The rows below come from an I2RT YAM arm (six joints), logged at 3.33 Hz.
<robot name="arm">
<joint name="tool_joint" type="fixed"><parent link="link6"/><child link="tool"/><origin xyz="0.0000 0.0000 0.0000" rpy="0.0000 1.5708 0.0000"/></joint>
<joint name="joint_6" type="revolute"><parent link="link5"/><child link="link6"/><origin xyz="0.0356 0.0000 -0.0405" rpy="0.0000 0.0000 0.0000"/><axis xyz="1 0 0"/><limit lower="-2.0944" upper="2.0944"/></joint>
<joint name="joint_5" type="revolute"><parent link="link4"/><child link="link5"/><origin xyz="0.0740 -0.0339 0.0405" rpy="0.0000 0.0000 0.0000"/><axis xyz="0 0 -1"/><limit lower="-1.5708" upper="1.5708"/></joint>
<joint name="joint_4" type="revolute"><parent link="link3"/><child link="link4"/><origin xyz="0.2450 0.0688 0.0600" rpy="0.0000 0.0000 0.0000"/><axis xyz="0 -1 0"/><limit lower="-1.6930" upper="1.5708"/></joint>
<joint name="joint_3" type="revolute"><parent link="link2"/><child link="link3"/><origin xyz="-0.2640 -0.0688 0.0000" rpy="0.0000 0.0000 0.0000"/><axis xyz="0 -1 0"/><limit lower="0.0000" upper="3.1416"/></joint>
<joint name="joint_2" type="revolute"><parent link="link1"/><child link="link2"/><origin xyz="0.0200 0.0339 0.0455" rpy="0.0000 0.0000 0.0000"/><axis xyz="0 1 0"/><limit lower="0.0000" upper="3.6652"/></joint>
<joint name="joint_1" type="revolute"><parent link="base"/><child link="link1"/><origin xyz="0.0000 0.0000 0.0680" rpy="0.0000 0.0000 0.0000"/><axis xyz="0 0 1"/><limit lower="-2.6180" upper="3.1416"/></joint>
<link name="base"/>
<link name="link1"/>
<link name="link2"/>
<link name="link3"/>
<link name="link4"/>
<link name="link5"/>
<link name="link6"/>
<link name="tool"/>
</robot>
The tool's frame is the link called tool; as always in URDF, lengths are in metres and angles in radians.
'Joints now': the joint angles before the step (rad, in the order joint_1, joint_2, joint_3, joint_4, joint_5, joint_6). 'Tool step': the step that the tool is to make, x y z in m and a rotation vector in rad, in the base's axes. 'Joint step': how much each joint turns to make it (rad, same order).
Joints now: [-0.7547 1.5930 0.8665 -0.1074 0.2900 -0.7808]
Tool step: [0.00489 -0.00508 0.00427 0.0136 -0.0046 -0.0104]
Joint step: [-0.0015 0.0197 0.0430 -0.0338 -0.0037 0.0160]
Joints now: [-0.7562 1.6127 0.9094 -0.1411 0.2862 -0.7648]
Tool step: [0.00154 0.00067 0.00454 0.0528 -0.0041 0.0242]
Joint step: [-0.0002 -0.0009 0.0315 -0.0679 -0.0472 0.0086]
